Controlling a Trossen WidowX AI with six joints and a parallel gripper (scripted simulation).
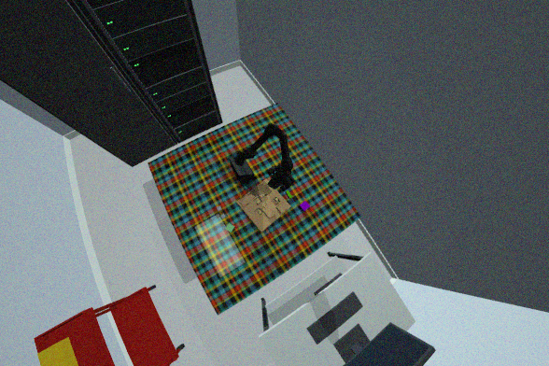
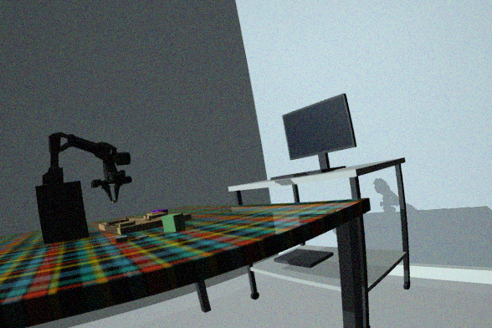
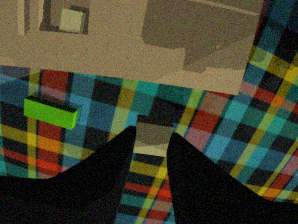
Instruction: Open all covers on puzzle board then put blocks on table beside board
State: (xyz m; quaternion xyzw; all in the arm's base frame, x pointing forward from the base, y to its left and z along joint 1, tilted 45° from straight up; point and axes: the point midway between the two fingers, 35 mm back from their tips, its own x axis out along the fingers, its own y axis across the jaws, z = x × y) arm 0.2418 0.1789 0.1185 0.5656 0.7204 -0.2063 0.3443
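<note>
The bright green block lies 100 mm below my gripper tip, 100 mm ahead of it and 70 mm to the left of it. The rest, counted from my gripper tip: purple block: 230 mm ahead, 150 mm to the left, 90 mm below; grey piece: 460 mm to the right, 100 mm below; pale green block: 430 mm to the right, 170 mm ahead, 80 mm below.
</note>
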